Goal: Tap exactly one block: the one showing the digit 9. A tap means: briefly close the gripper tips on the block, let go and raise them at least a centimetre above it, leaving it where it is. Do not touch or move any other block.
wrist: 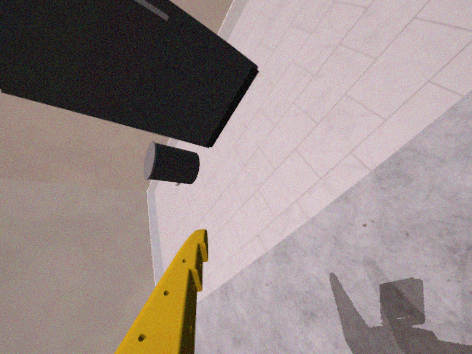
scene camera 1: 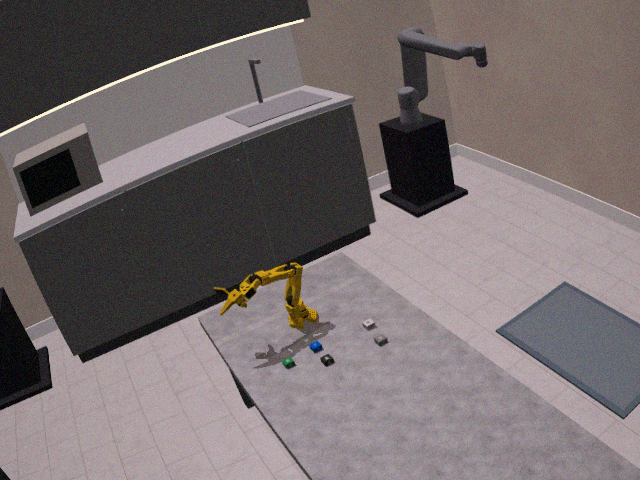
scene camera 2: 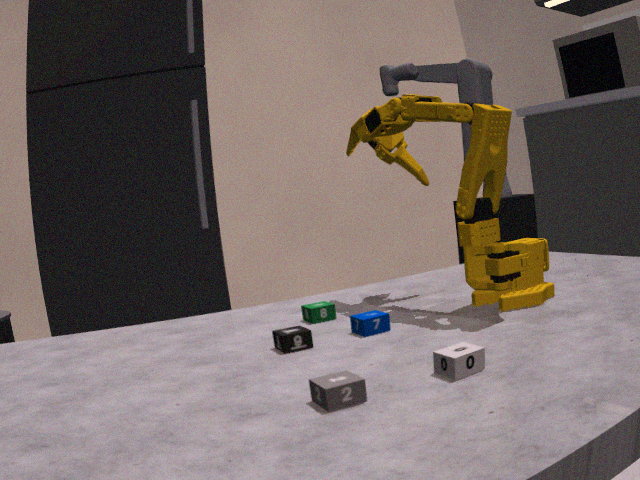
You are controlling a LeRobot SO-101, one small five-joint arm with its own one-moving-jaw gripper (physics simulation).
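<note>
The black block (scene camera 1: 327, 359) (scene camera 2: 292, 339) shows a 9 on its side in the second scene view and lies on the grey table top (scene camera 1: 413, 403) (scene camera 2: 155, 403). My gripper (scene camera 1: 218, 301) (scene camera 2: 387, 169) is fully open and empty, raised high above the table, well away from the black block. In the wrist view one notched yellow jaw shows at the lower left; the moving jaw is out of the picture. The black block does not show in the wrist view.
A green block (scene camera 1: 288, 362) (scene camera 2: 318, 312) with an 8 and a blue block (scene camera 1: 315, 346) (scene camera 2: 370, 323) with a 7 lie near the black one. A grey block (scene camera 1: 381, 339) (scene camera 2: 337, 391) with a 2 and a white block (scene camera 1: 368, 323) (scene camera 2: 459, 361) with a 0 lie farther off.
</note>
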